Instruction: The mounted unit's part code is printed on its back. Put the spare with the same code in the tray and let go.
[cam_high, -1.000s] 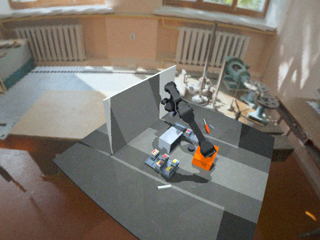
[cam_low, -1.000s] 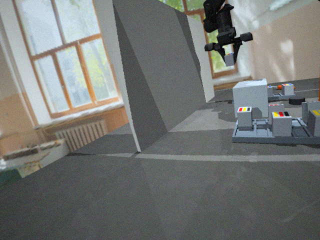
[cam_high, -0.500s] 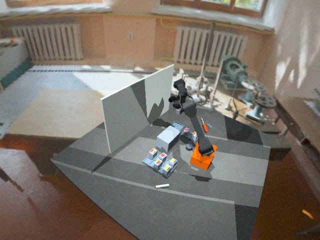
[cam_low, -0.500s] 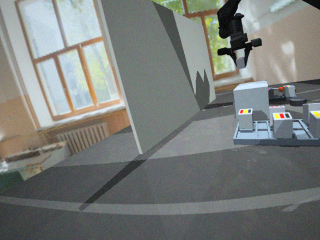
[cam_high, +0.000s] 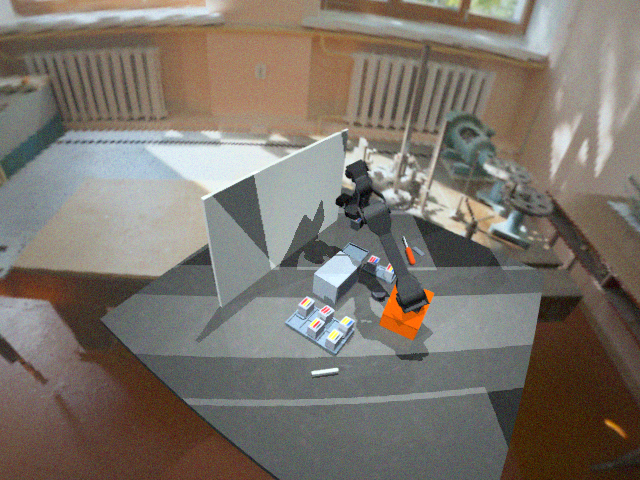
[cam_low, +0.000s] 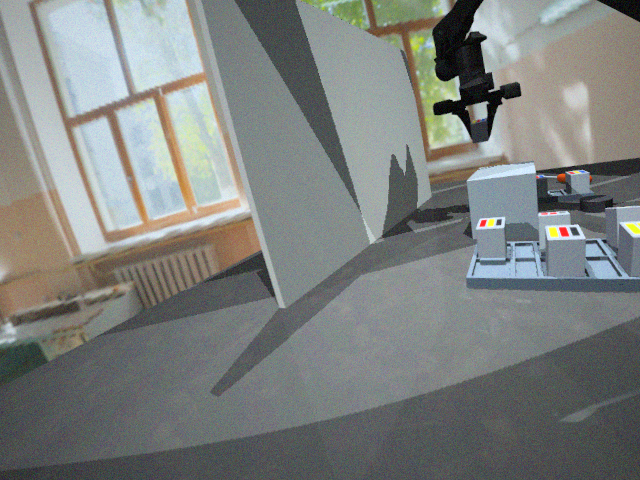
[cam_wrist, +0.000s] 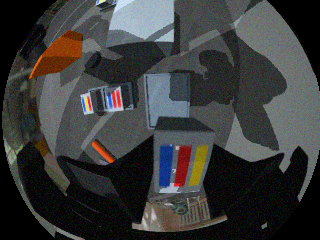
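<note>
Right now my gripper tip is 15 cm above the grey tray. Also, from my gripper tip: tall panel 20 cm ahead, 18 cm to the left, 7 cm above; then black disc 19 cm behind, 13 cm to the left, 15 cm below; then mounted unit 4 cm behind, 20 cm to the left, 11 cm below.
</note>
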